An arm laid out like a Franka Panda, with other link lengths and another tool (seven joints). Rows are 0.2 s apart.
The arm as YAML. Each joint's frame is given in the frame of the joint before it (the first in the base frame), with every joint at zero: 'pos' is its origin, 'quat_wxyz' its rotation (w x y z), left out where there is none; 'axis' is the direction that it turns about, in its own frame. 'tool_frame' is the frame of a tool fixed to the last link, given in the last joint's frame.
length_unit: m
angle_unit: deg
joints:
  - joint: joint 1
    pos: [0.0, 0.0, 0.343]
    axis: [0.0, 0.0, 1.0]
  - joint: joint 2
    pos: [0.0, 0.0, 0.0]
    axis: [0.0, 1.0, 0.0]
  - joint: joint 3
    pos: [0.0, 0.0, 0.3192]
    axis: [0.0, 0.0, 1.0]
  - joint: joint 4
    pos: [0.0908, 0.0, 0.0]
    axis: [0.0, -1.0, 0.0]
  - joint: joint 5
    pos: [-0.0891, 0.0, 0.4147]
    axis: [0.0, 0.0, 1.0]
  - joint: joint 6
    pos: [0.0, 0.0, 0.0]
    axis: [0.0, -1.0, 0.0]
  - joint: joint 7
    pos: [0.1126, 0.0, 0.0]
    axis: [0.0, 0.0, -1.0]
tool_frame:
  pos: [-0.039, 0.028, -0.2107]
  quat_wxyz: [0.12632, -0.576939, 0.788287, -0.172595]
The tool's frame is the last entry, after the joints.
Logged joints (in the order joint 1, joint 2, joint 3, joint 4, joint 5, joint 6, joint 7), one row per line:
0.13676 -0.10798 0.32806 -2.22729 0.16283 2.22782 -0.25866
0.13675 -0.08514 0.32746 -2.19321 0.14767 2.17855 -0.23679
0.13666 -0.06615 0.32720 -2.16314 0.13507 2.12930 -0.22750
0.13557 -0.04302 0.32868 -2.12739 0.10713 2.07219 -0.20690
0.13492 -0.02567 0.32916 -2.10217 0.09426 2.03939 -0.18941
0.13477 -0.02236 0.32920 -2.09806 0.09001 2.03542 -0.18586
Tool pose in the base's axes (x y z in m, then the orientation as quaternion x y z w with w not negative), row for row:
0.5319 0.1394 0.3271 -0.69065 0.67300 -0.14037 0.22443
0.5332 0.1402 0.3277 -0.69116 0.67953 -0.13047 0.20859
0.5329 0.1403 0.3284 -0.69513 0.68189 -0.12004 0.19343
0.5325 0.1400 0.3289 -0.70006 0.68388 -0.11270 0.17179
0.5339 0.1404 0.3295 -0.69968 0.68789 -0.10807 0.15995
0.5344 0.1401 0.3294 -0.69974 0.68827 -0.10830 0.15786
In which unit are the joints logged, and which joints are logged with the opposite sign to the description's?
The joints are logged in radians. Opposite sign: joint 1.
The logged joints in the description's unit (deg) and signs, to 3 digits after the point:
-7.836 -6.187 18.796 -127.614 9.329 127.645 -14.820
-7.835 -4.878 18.762 -125.662 8.461 124.822 -13.567
-7.830 -3.790 18.747 -123.939 7.739 122.000 -13.035
-7.768 -2.465 18.832 -121.890 6.138 118.728 -11.854
-7.730 -1.471 18.859 -120.445 5.401 116.848 -10.852
-7.722 -1.281 18.862 -120.210 5.157 116.621 -10.649

